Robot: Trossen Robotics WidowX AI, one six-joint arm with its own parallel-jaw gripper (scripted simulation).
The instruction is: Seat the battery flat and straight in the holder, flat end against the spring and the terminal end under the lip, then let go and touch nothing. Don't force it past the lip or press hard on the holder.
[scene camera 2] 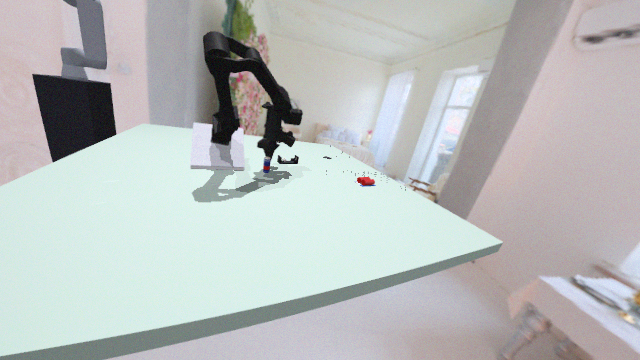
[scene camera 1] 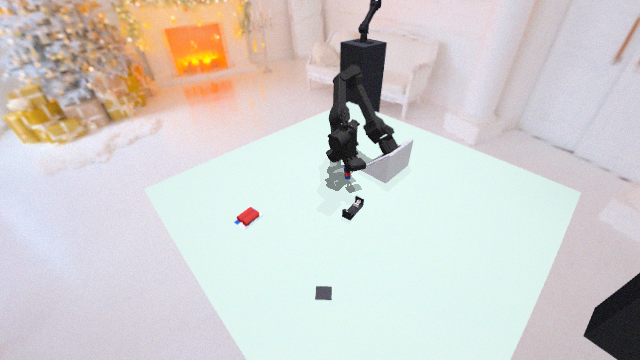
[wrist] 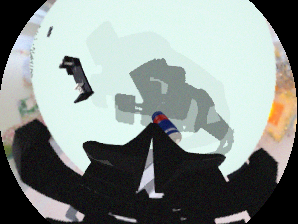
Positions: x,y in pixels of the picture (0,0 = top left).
Labels:
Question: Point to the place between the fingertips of my gripper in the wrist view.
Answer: At 153,125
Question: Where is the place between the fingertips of my gripper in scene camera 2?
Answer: At 269,161

